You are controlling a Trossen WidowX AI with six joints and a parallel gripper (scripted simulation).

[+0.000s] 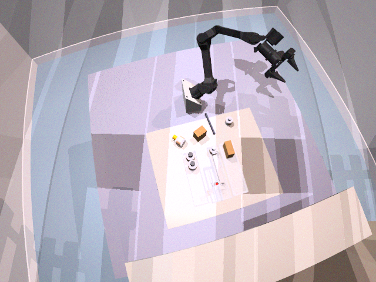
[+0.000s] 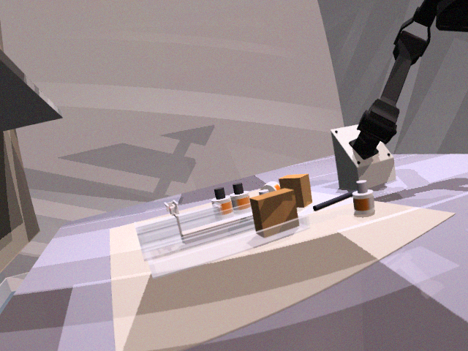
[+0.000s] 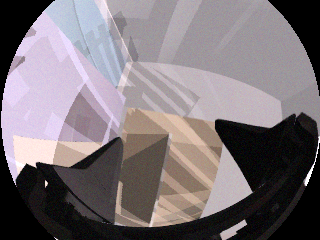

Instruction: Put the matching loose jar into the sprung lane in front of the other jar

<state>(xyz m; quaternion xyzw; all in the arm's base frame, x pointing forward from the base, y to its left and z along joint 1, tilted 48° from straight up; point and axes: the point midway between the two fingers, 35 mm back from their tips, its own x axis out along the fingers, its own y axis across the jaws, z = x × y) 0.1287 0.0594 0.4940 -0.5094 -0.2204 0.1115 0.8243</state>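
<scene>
My gripper tip is 37 cm to the left of the black rod, 36 cm above it and 3 cm past it. Also, from my gripper tip: pusher plate (44 cm to the right, 31 cm below, 24 cm ahead).
</scene>
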